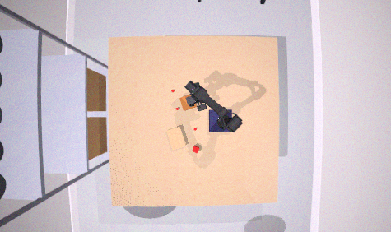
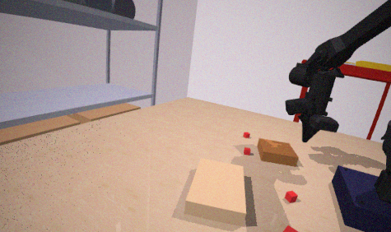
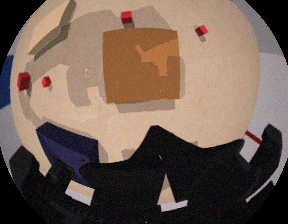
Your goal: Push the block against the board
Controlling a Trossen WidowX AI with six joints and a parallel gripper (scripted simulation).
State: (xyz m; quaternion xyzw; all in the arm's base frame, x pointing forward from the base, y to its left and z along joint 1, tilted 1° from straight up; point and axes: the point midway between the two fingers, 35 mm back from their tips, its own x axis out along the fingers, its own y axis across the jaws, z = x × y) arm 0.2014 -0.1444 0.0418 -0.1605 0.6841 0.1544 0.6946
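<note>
My gripper tip is now 7 cm short of the orange square block, 4 cm to the right of it and 4 cm above it. From my gripper tip the other things lie so: board 31 cm to the left, 11 cm ahead, 4 cm below; then red cube 37 cm to the left, 4 cm below, 4 cm behind.
</note>
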